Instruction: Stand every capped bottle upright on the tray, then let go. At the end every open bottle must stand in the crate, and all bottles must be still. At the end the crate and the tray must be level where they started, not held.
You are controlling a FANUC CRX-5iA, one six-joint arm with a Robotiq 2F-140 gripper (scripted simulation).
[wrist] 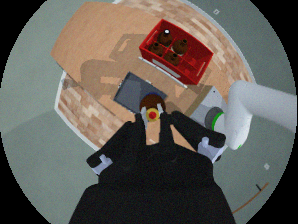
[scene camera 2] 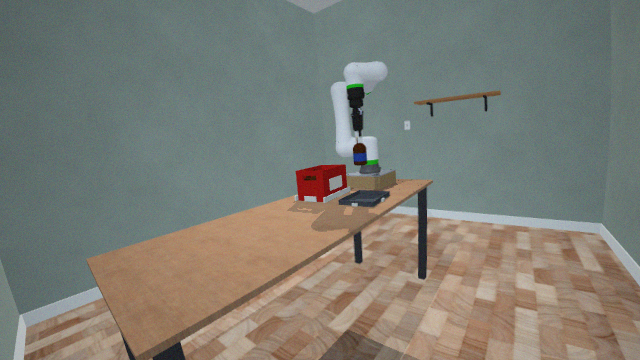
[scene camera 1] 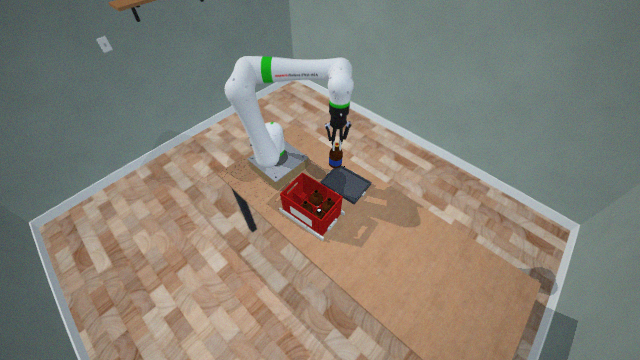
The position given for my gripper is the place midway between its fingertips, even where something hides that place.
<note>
I see my gripper [wrist: 152,110], a tray [scene camera 1: 351,186] and a crate [scene camera 1: 292,202].
The crate is seen too in the wrist view [wrist: 198,53] and in scene camera 2 [scene camera 2: 329,178].
</note>
